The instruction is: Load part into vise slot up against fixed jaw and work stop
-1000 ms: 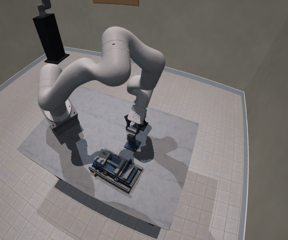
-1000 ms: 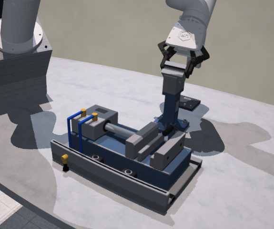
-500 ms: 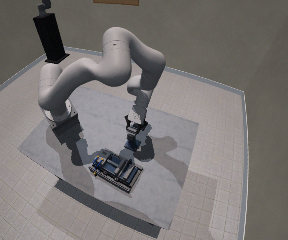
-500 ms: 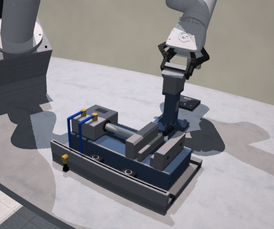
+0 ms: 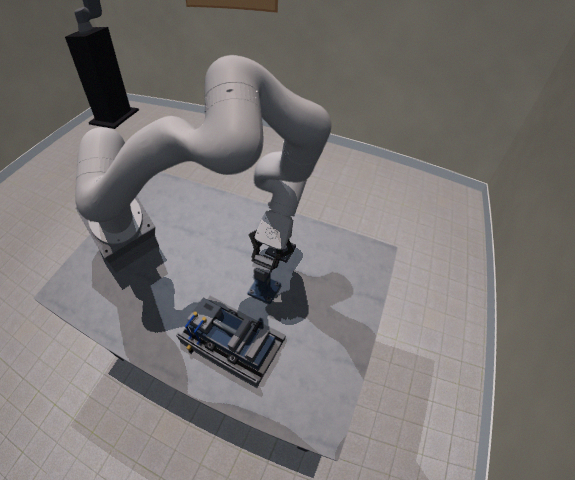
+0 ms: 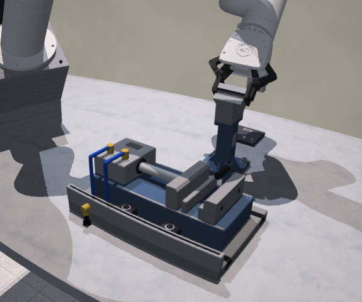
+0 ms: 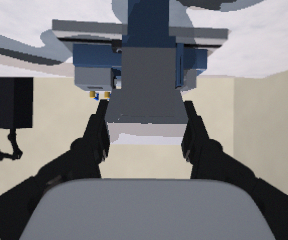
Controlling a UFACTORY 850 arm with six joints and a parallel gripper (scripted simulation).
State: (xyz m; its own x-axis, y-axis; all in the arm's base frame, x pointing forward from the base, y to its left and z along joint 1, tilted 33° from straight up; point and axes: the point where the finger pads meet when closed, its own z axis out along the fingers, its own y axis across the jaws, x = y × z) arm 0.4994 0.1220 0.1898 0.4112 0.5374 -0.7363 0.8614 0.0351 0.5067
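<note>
My gripper is now 10 mm to the left of the part. Round my hand: black work stop (190 mm to the right, 80 mm below, 50 mm ahead); dark infeed plate (180 mm to the left, 160 mm below, 10 mm behind); blue post (110 mm below, 10 mm to the right).
</note>
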